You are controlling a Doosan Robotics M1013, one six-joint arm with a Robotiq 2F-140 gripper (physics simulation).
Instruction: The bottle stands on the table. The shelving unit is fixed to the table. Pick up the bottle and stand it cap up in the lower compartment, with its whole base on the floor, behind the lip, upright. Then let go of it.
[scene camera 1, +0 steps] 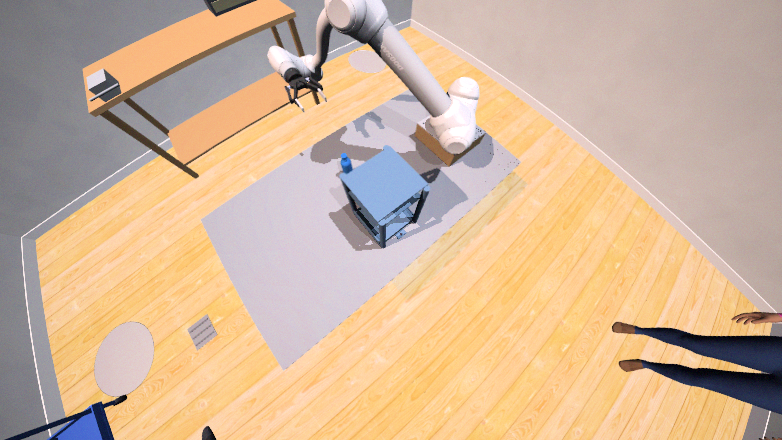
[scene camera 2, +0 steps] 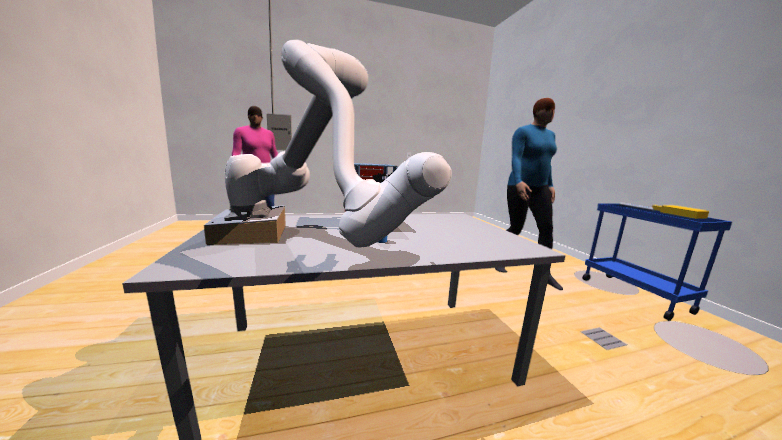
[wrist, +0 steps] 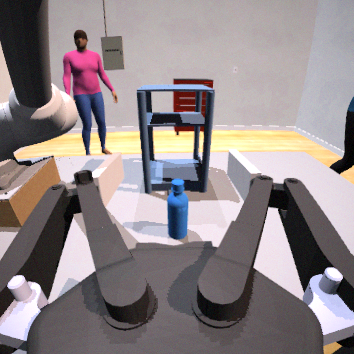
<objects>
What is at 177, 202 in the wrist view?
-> A blue bottle.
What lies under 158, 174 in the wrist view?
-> A blue shelving unit.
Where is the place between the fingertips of my gripper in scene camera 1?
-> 314, 104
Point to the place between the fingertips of my gripper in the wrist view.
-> At 174, 163
</objects>
